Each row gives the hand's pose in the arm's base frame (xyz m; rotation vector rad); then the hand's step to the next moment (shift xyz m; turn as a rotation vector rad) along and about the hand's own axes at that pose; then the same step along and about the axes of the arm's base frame.
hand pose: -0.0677 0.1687 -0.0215 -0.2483 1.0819 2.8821
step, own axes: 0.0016 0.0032 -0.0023 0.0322 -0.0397 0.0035
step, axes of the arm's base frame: -0.0016 -0.0039 0.0001 -0.0280 0.0320 -0.0286
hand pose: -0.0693 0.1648 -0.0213 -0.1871 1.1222 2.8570
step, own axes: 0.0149 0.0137 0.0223 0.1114 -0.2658 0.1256
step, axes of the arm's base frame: -0.0182 0.0054 0.0234 -0.0933 0.2820 -0.1030
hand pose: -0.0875 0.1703 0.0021 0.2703 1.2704 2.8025
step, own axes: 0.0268 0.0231 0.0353 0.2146 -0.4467 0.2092
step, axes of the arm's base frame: -0.0194 0.0141 0.0438 -0.1841 0.4758 -0.1705
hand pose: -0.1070 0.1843 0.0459 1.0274 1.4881 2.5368
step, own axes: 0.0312 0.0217 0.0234 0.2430 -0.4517 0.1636
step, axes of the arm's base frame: -0.0052 0.0167 0.0411 -0.2328 0.4530 -0.1744
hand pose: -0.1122 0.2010 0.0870 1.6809 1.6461 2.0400
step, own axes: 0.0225 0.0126 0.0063 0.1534 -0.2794 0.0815
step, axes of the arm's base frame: 0.0021 0.0120 0.0236 -0.1595 0.2687 -0.1029
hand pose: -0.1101 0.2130 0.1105 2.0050 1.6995 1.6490
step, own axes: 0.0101 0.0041 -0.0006 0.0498 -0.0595 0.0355
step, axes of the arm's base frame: 0.0007 0.0054 0.0095 -0.0239 0.0798 -0.0184
